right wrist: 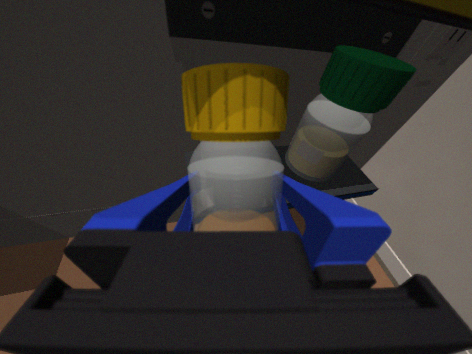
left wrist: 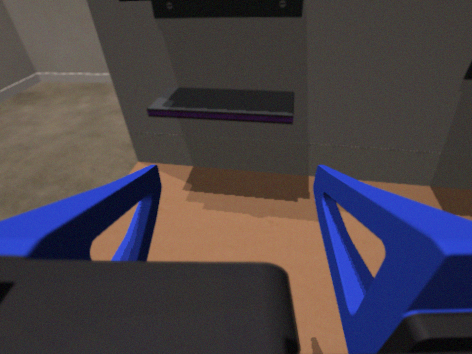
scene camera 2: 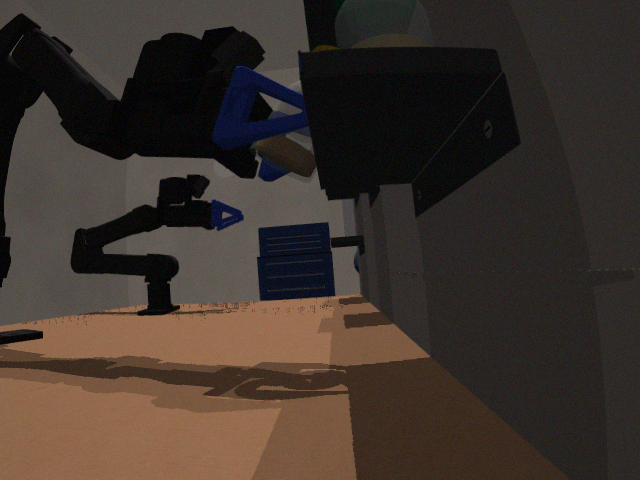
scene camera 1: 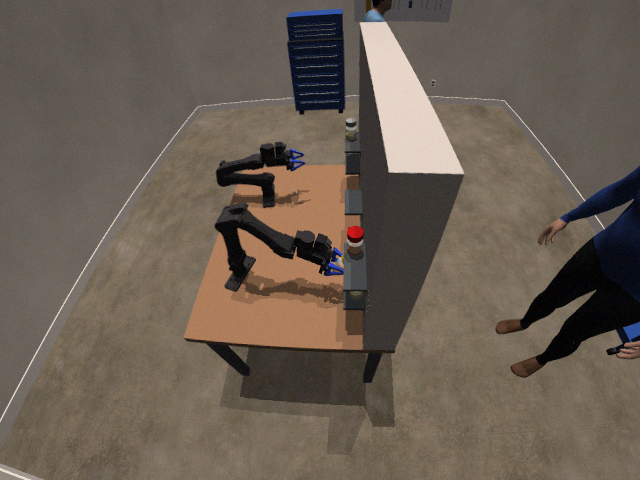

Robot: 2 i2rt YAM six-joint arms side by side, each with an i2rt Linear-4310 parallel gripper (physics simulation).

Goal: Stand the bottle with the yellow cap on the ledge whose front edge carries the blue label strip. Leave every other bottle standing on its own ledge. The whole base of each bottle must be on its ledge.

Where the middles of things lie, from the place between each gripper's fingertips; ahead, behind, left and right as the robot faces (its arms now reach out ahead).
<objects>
Right now my right hand is 20 mm past the yellow-capped bottle (scene camera 2: 291, 153), 10 mm to the right of it and 20 mm below it. Also, from my right hand: yellow-strip ledge (scene camera 1: 355, 268) 30 mm ahead, 60 mm to the right, 110 mm above; then green-capped bottle (right wrist: 357, 82) 40 mm ahead, 100 mm to the right, 30 mm above; then blue-strip ledge (scene camera 2: 377, 116) 30 mm ahead, 60 mm to the right, 30 mm below.
My left gripper is now 270 mm short of the yellow-capped bottle, 640 mm to the left of it and 30 mm above it. Round my left hand: yellow-strip ledge: 310 mm ahead, 710 mm to the right, 60 mm above; green-capped bottle: 320 mm ahead, 750 mm to the right, 20 mm below; blue-strip ledge: 310 mm ahead, 710 mm to the right, 80 mm below.
</objects>
